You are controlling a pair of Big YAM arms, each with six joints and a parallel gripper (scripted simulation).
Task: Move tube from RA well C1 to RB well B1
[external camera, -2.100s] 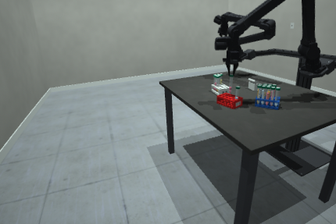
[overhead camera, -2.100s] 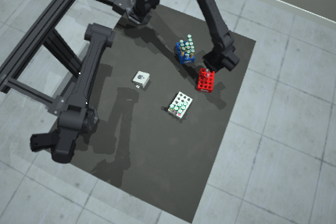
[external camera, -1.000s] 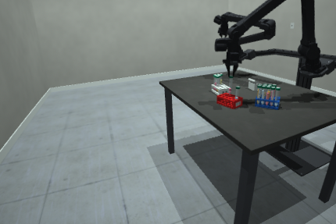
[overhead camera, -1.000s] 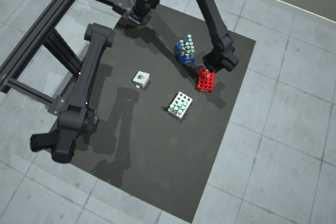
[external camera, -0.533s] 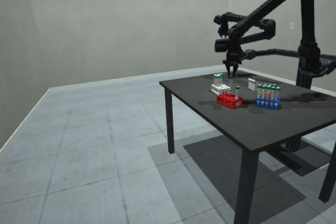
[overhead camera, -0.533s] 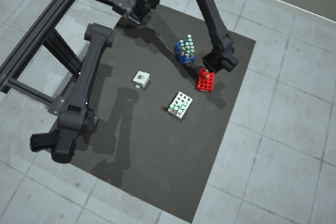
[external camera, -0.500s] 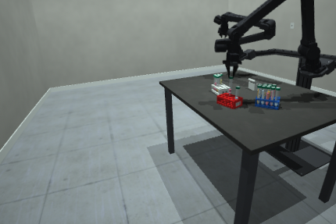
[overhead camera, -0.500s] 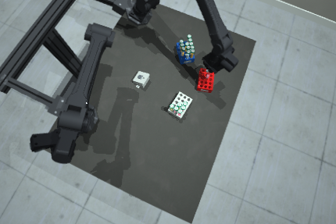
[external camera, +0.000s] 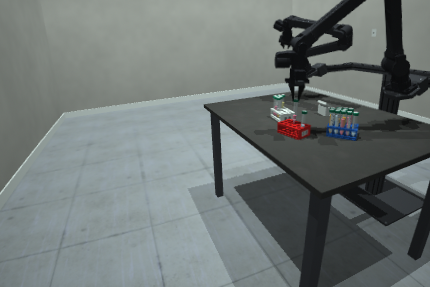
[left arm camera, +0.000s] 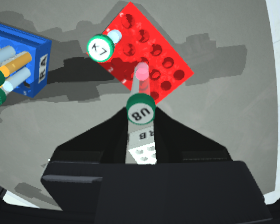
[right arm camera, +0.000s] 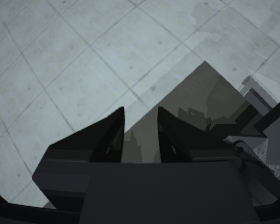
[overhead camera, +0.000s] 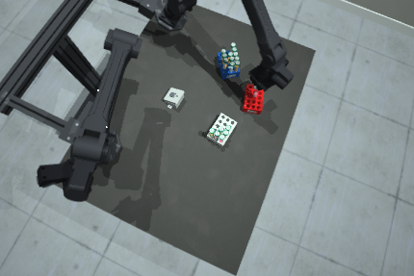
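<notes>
The tube lies 6 cm below my left hand. From my left hand the other things lie so: white rack RB (8 cm behind, 20 cm to the right, 14 cm below); red rack (14 cm below); white button box (36 cm behind, 14 cm to the right, 12 cm below).
</notes>
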